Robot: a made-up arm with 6 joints.
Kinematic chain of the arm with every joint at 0, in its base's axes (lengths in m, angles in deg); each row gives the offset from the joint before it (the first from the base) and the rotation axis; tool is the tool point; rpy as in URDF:
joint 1: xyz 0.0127 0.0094 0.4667 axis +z
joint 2: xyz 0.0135 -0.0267 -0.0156 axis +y
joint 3: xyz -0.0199 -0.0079 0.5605 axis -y
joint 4: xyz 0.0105 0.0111 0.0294 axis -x
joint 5: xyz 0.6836 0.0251 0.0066 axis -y
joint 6: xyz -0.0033 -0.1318 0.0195 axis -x
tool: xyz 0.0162 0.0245 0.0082 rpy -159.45 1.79 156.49
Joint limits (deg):
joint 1: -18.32..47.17
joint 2: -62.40..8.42
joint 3: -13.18..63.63
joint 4: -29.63..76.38
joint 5: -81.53..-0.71
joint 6: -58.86..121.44
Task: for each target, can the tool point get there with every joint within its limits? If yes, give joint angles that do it. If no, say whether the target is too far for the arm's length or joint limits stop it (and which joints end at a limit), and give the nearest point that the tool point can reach.
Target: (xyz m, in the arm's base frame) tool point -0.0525 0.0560 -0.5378
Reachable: no: joint limits stop it (at a limit: joint 1, joint 2, joint 3, joint 4, joint 6) | nearest point 0.5798 0.4481 0.7234 | short by 1.464 m
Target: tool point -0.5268 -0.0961 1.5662
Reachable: yes | joints -0.44 -40.67 57.42 3.30 -21.95 -26.25
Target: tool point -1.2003 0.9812 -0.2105
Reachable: no: too far | nearest point -0.9563 0.3328 1.1832 | short by 1.556 m
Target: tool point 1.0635 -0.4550 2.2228
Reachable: no: too far | nearest point 0.5383 -0.2229 1.5726 | short by 0.867 m
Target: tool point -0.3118 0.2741 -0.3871
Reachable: no: joint limits stop it (at a limit: joint 1, joint 2, joint 3, joint 4, joint 6) | nearest point 0.5795 0.4477 0.7237 | short by 1.435 m
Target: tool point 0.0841 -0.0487 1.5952
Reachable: yes | joints 13.66 -25.52 31.44 53.48 -36.41 56.33
